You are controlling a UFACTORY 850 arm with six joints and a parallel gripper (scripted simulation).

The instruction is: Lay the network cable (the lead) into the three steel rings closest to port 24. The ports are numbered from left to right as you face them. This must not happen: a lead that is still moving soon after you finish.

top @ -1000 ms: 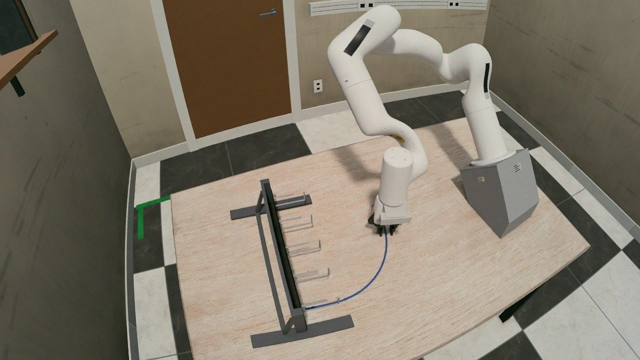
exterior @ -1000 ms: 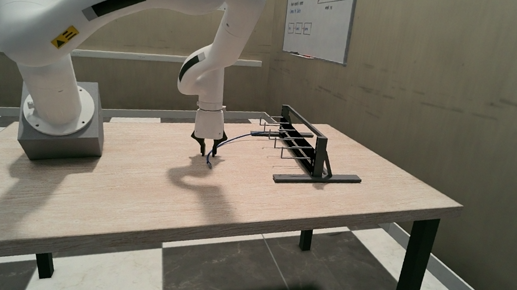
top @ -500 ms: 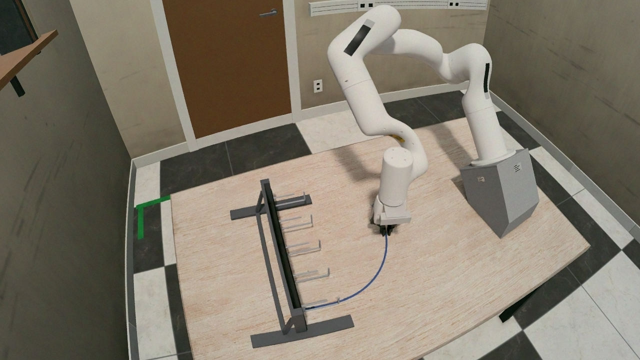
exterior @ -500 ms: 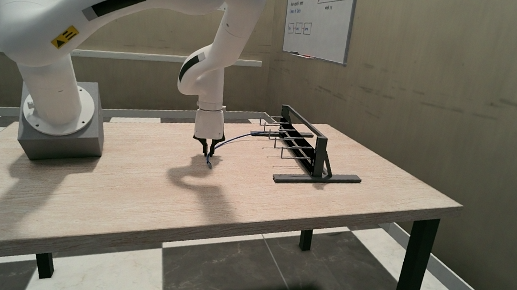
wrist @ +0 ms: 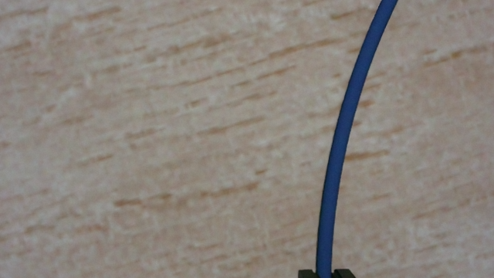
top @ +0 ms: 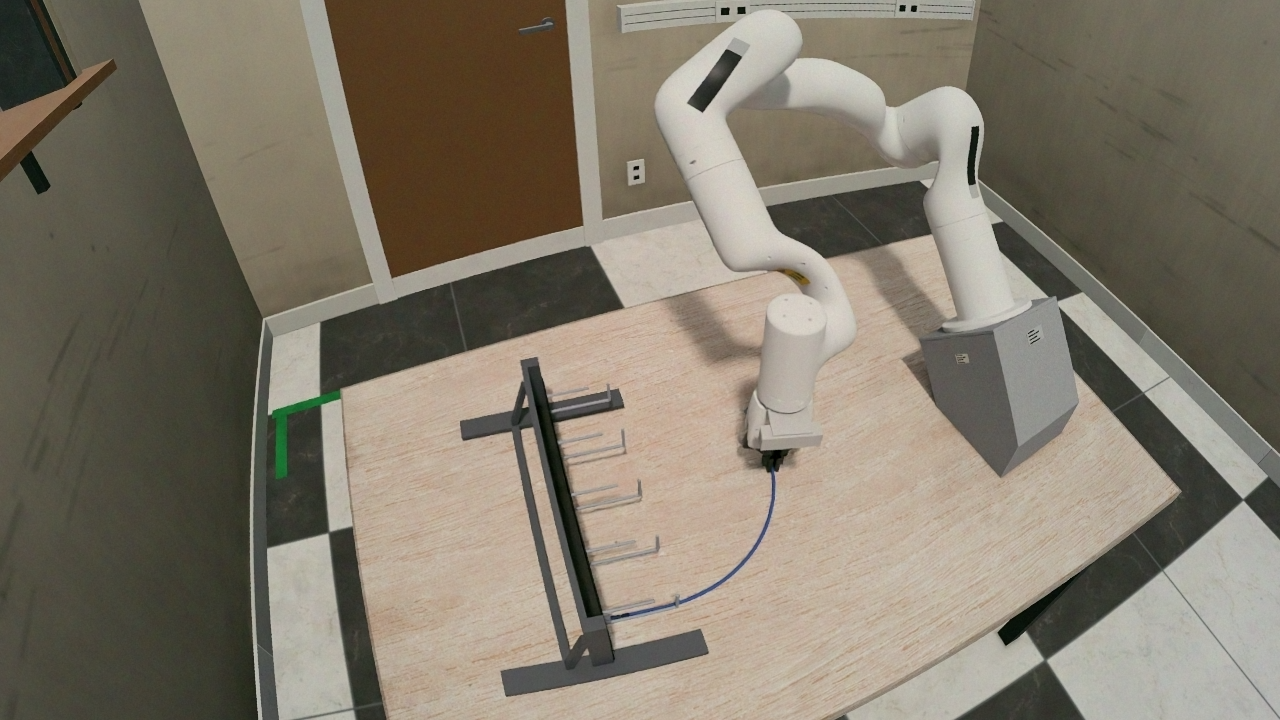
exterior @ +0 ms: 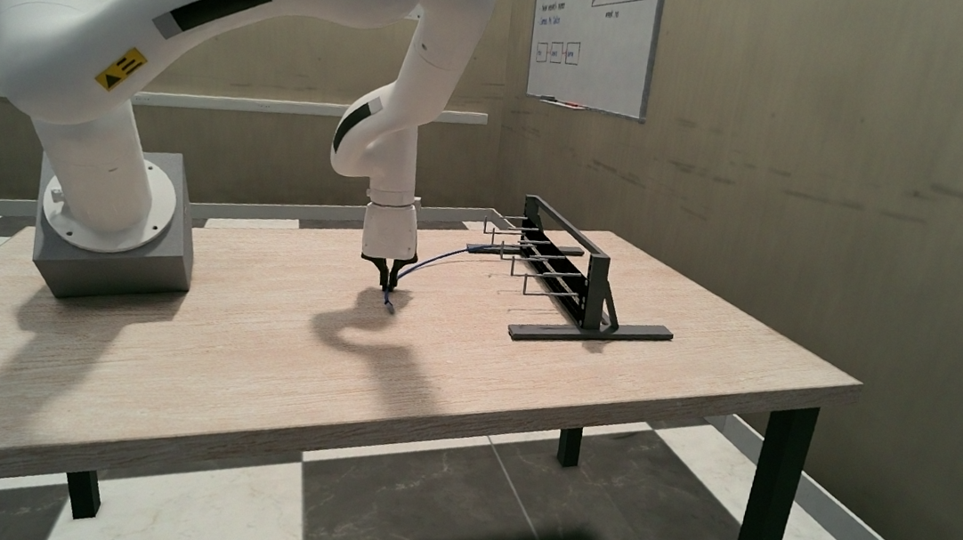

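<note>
The plug lies 3 cm behind my hand, 10 cm to the right of it and 1 cm below it. From my hand the other things lie so: dark patch panel 34 cm ahead, 5 cm to the right, 5 cm above.
</note>
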